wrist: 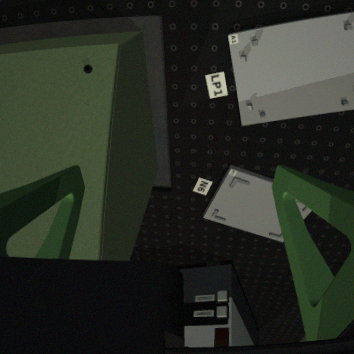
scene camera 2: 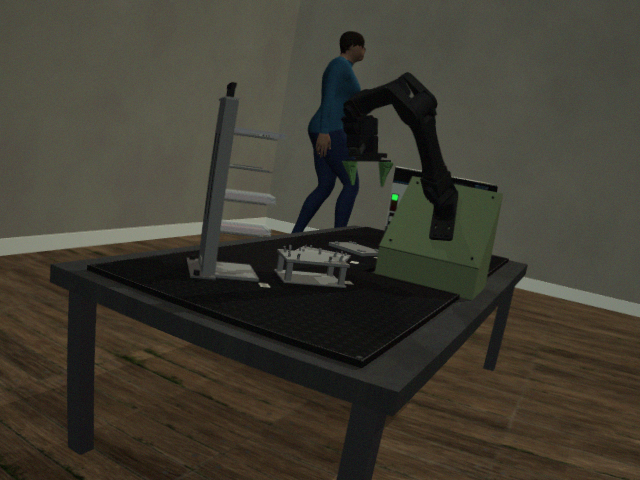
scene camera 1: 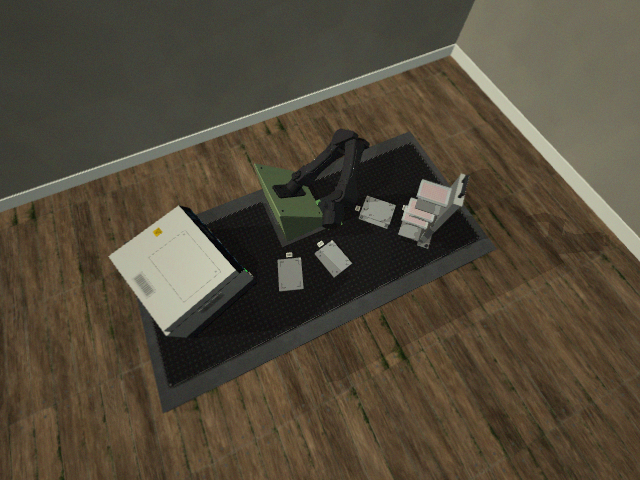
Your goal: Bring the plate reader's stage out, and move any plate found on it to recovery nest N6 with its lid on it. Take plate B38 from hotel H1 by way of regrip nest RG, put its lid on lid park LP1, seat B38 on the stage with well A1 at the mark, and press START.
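Pixels of known places: gripper, between the fingertips: [wrist: 177, 175] [scene camera 2: 367, 185]; arm's base, origin of its link: [scene camera 2: 444, 215] [scene camera 1: 289, 191].
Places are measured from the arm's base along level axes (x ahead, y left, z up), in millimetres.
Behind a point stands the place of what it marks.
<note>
My gripper [scene camera 2: 367, 185] @[x 240, y 56, z 47 mm] [wrist: 177, 175] @[x 240, y 56, z 47 mm] is open and empty, high above the mat beside the green base. The plate reader [scene camera 1: 178, 273] @[x 138, y -581, z 112 mm] [wrist: 207, 282] @[x 197, y -372, z -147 mm] stands at the left in scene view 1; no extended stage shows. Lid park LP1 [scene camera 1: 333, 258] @[x 356, y 24, z -188 mm] [wrist: 295, 65] @[x 347, y 32, z -188 mm] and nest N6 [scene camera 1: 290, 273] @[x 301, y -201, z -186 mm] [wrist: 250, 202] @[x 288, y -186, z -186 mm] are bare. The regrip nest [scene camera 1: 377, 211] @[x 284, y 355, z -138 mm] [scene camera 2: 312, 254] @[x 288, y 336, z -138 mm] is raised on posts and holds no plate. Hotel H1 [scene camera 2: 219, 180] @[x 460, y 575, z 32 mm] bears pinkish plates [scene camera 1: 433, 192] [scene camera 2: 249, 197] on several levels. Their labels are unreadable, so I cannot tell which is B38.
The green base [scene camera 1: 302, 222] @[x 150, y -24, z -61 mm] [scene camera 2: 434, 258] @[x -6, y 121, z -117 mm] [wrist: 55, 125] @[x 105, y 46, z -58 mm] carries the arm and stands between the reader and the regrip nest. The hotel's tall post rises at the opposite end of the table [scene camera 2: 206, 330] @[x 303, y 851, z -218 mm]. A person in blue [scene camera 2: 336, 103] is behind the table in scene view 2.
</note>
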